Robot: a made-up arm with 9 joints. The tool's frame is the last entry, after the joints.
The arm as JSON. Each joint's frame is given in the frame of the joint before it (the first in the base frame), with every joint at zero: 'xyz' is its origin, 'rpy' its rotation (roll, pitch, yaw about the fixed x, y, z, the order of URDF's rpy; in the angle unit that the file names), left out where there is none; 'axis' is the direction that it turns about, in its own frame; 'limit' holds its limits. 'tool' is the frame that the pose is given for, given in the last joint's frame.
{
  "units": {
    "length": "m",
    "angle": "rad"
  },
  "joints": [
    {
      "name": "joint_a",
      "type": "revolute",
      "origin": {
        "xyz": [
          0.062,
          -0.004,
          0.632
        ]
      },
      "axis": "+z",
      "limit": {
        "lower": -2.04,
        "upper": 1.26
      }
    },
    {
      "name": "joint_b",
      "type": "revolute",
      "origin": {
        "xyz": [
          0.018,
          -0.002,
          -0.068
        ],
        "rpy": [
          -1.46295,
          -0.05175,
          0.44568
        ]
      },
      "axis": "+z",
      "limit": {
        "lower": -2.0,
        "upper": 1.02
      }
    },
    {
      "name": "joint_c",
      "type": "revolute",
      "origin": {
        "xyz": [
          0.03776,
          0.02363,
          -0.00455
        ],
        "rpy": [
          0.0,
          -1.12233,
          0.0
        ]
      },
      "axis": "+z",
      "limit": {
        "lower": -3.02,
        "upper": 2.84
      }
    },
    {
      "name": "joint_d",
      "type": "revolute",
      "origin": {
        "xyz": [
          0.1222,
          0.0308,
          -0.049
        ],
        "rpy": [
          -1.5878,
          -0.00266,
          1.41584
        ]
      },
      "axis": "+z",
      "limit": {
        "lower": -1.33,
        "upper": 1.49
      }
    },
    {
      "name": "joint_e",
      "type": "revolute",
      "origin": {
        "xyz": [
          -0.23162,
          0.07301,
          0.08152
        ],
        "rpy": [
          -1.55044,
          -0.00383,
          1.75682
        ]
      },
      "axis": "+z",
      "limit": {
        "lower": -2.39,
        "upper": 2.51
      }
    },
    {
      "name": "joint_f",
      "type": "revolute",
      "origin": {
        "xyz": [
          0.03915,
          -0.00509,
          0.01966
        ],
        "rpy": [
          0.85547,
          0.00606,
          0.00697
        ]
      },
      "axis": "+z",
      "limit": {
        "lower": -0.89,
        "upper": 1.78
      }
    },
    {
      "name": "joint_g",
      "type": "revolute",
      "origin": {
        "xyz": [
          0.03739,
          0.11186,
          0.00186
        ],
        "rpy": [
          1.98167,
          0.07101,
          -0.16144
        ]
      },
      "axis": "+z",
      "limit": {
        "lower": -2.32,
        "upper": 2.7
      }
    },
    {
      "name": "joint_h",
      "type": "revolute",
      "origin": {
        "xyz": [
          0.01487,
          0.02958,
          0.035
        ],
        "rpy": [
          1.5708,
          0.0,
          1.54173
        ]
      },
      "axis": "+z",
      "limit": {
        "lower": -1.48,
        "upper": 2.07
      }
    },
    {
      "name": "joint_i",
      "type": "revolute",
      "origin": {
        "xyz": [
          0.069,
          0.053,
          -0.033
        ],
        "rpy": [
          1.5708,
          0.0,
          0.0
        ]
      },
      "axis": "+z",
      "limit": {
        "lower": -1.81,
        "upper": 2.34
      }
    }
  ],
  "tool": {
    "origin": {
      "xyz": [
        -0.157,
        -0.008,
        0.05
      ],
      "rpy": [
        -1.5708,
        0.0,
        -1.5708
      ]
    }
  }
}
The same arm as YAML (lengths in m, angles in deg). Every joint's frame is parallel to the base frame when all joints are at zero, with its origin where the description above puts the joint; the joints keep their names.
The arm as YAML. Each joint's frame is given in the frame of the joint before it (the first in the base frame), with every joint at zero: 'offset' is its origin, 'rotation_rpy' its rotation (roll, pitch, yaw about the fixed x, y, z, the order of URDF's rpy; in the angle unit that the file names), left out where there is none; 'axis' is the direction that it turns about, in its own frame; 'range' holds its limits. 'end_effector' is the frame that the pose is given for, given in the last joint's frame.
length_unit: m
angle_unit: deg
chain:
  - id: joint_a
    offset: [0.062, -0.004, 0.632]
    axis: [0.0, 0.0, 1.0]
    range: [-116.88, 72.19]
  - id: joint_b
    offset: [0.018, -0.002, -0.068]
    axis: [-0.433588, 0.894676, 0.107497]
    range: [-114.59, 58.44]
  - id: joint_c
    offset: [0.036, 0.015, -0.022]
    axis: [-1.0, 0.0, 0.0]
    range: [-173.03, 162.72]
  - id: joint_d
    offset: [0.049, 0.125, -0.016]
    axis: [0.017, -0.962401, -0.2711]
    range: [-76.2, 85.37]
  - id: joint_e
    offset: [0.075, -0.14, 0.201]
    axis: [-0.182007, -0.289111, 0.939834]
    range: [-136.94, 143.81]
  - id: joint_f
    offset: [0.035, -0.012, 0.024]
    axis: [-0.097501, -0.912012, 0.398405]
    range: [-50.99, 101.99]
  - id: joint_g
    offset: [0.02, 0.043, 0.108]
    axis: [0.0, 0.0, -1.0]
    range: [-132.93, 154.7]
  - id: joint_h
    offset: [0.014, -0.03, -0.035]
    axis: [1.0, 0.0, 0.0]
    range: [-84.8, 118.6]
  - id: joint_i
    offset: [-0.033, -0.069, -0.053]
    axis: [0.0, 0.0, 1.0]
    range: [-103.71, 134.07]
end_effector:
  offset: [-0.008, 0.157, 0.05]
  rotation_rpy: [-90.0, 0.0, -180.0]

